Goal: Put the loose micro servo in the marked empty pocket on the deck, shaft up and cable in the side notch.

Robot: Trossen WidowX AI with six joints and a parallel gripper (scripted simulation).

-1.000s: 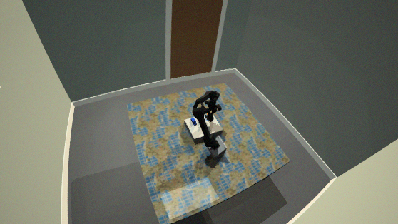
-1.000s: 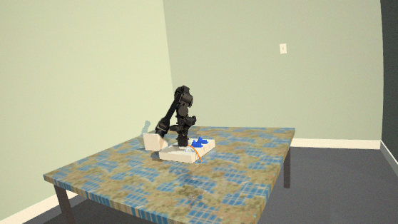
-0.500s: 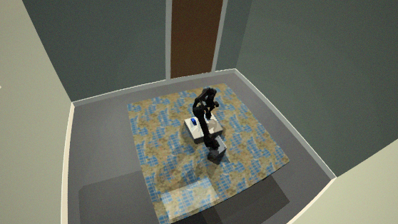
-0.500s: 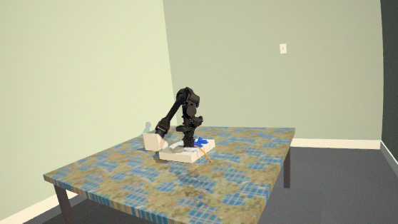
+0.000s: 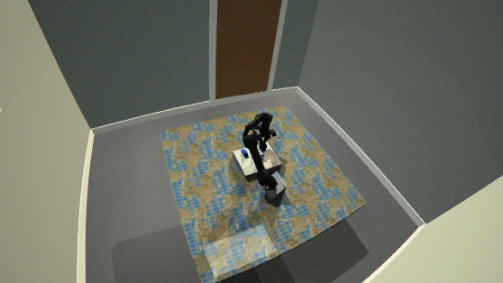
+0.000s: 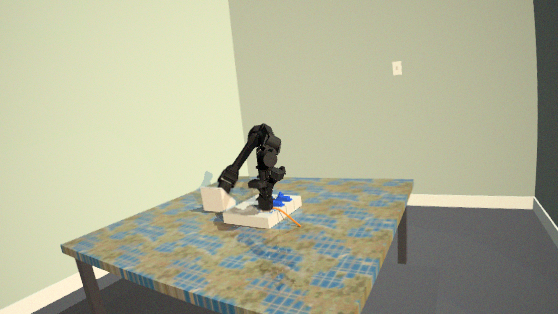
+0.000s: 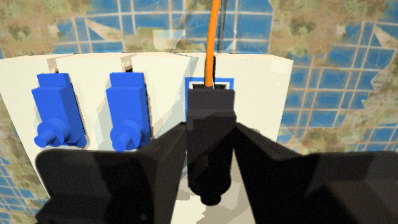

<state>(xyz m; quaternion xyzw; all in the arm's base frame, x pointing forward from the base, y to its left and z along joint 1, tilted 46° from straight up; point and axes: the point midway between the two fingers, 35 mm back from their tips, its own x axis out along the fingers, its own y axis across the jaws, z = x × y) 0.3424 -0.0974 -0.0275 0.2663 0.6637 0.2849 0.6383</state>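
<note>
The white deck is 12 cm behind my gripper tip, 7 cm to the left of it and 8 cm below it.
</note>
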